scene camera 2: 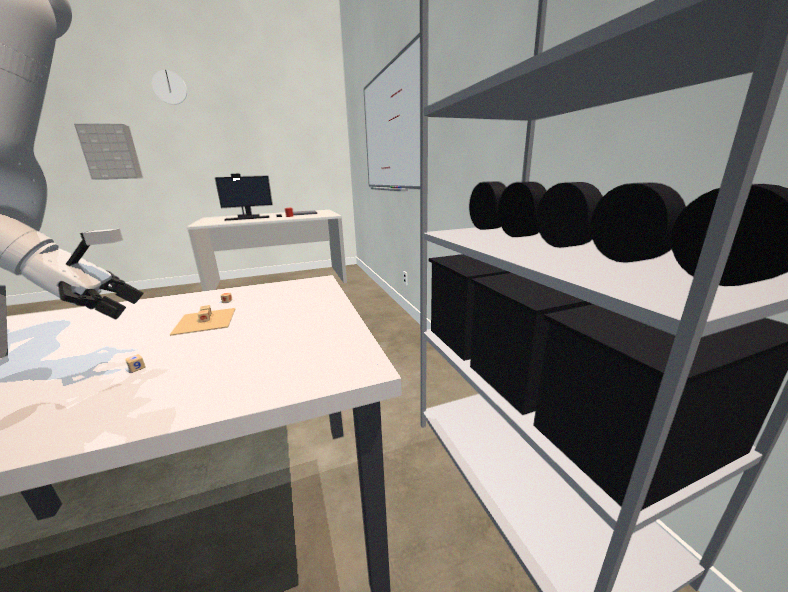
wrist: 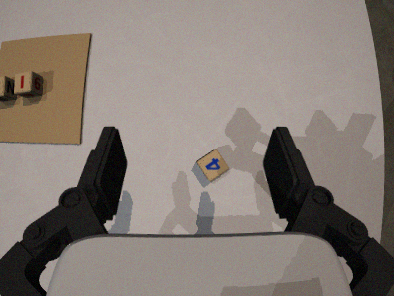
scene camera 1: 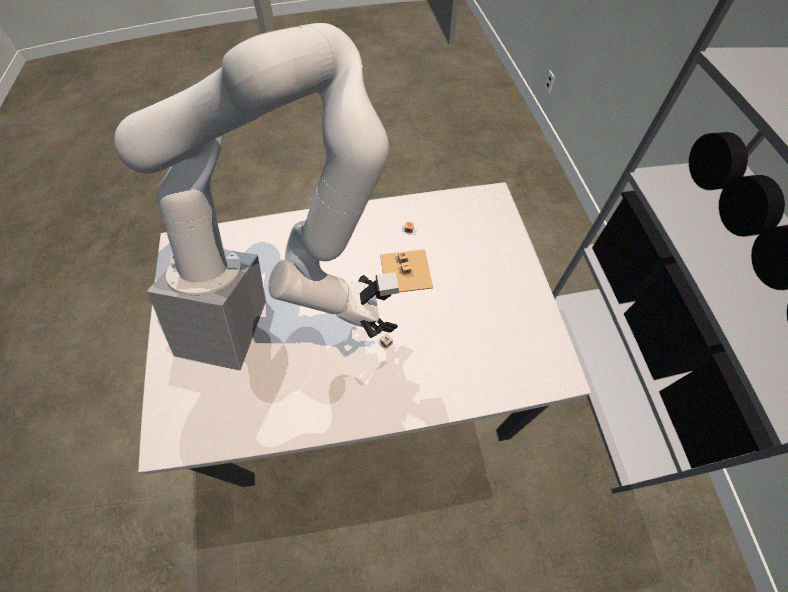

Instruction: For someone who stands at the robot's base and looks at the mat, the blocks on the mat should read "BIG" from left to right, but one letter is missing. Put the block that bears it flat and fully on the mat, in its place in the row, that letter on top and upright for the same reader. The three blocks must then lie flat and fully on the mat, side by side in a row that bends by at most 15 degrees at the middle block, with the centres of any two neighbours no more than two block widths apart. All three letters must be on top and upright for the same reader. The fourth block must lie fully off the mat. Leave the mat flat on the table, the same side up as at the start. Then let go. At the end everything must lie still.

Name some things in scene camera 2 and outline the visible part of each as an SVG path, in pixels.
My gripper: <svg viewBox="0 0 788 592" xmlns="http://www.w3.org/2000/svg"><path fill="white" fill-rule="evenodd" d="M143 295L142 291L120 280L110 271L105 271L82 259L90 245L122 241L120 229L80 233L82 241L73 254L58 249L59 246L55 243L49 243L36 251L21 270L21 275L61 300L71 302L73 305L86 306L91 310L95 308L96 311L115 320L121 316L126 306L106 296L102 298L100 295L102 290L115 292L117 296L132 304L136 304Z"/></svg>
A mat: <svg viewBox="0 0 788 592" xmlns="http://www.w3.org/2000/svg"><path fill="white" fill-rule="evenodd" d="M235 308L214 310L210 320L205 322L199 322L198 313L185 314L169 335L228 328Z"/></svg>
